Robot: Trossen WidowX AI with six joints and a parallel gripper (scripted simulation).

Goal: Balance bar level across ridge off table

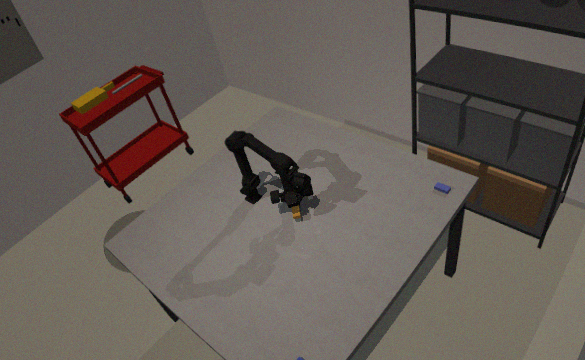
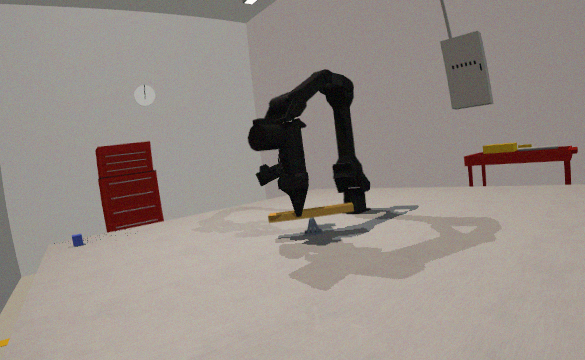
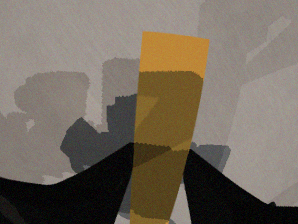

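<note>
Right now the bar is 20 mm behind my gripper tip and 20 mm to the left of it. Round my gripper tip: blue block 490 mm ahead, 460 mm to the left, 40 mm below.
</note>
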